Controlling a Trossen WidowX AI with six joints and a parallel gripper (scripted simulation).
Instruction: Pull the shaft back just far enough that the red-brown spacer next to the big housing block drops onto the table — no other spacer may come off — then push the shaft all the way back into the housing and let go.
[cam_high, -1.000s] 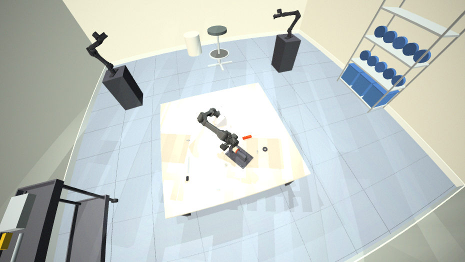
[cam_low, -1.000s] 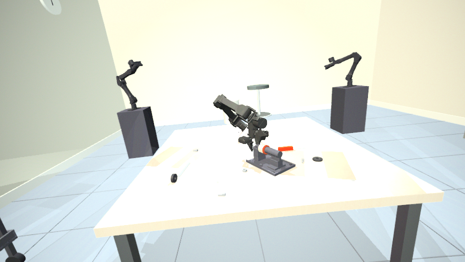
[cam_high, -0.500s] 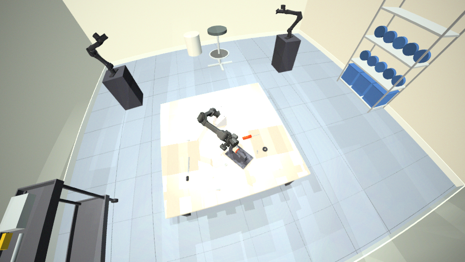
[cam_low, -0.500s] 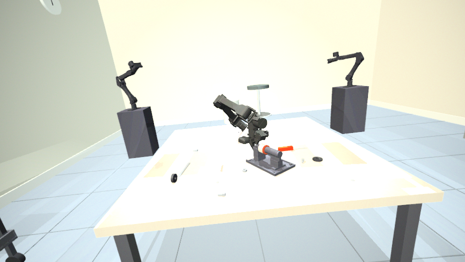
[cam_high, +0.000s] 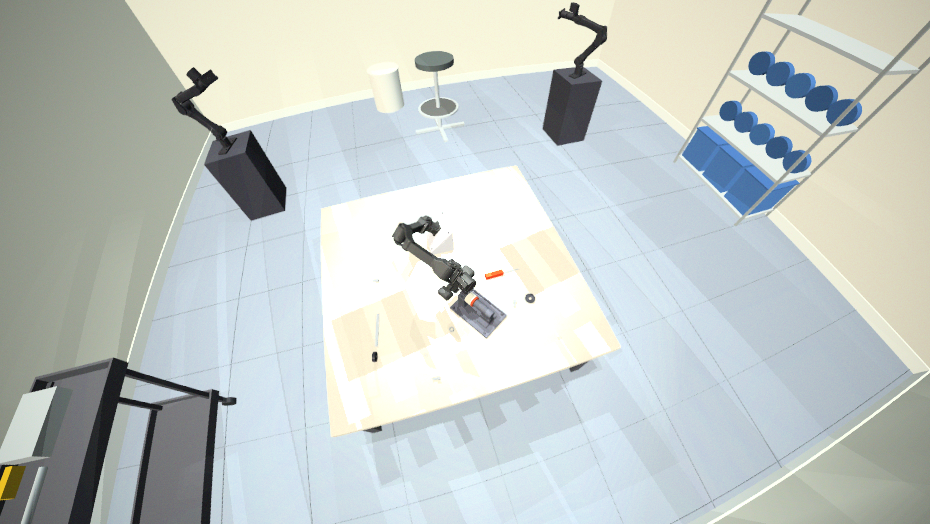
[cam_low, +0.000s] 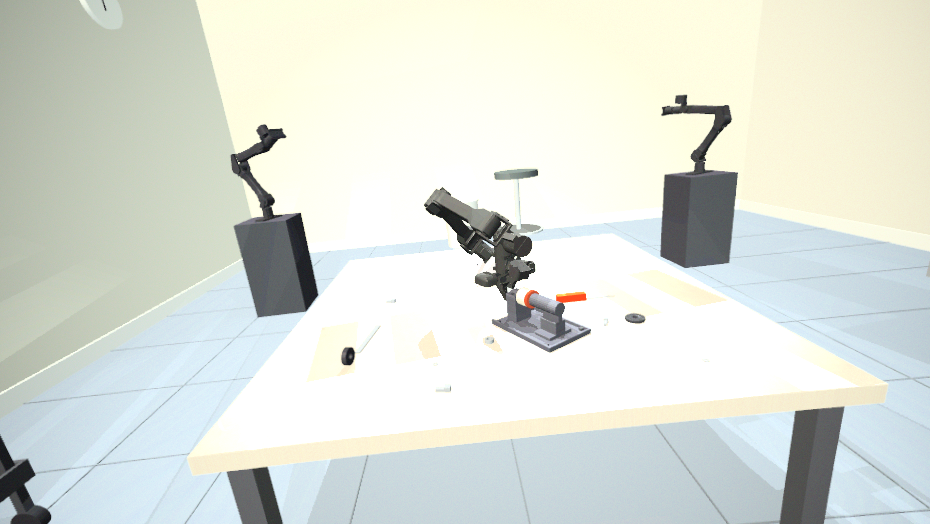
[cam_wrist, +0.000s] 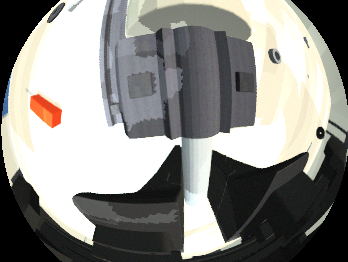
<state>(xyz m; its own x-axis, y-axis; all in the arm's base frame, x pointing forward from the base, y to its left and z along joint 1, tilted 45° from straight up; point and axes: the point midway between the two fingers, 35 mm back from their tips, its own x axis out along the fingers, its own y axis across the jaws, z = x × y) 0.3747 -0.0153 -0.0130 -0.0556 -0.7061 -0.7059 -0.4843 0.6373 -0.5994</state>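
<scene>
My gripper tip is now 40 mm short of the pale shaft, 20 mm to the right of it and 30 mm below it. Also, from my gripper tip: thin rod 50 mm ahead, 410 mm to the right, 40 mm below; then cream spacer 90 mm ahead, 50 mm to the left, 30 mm above; then red-brown spacer 90 mm ahead, 50 mm to the left, 30 mm above.
</scene>
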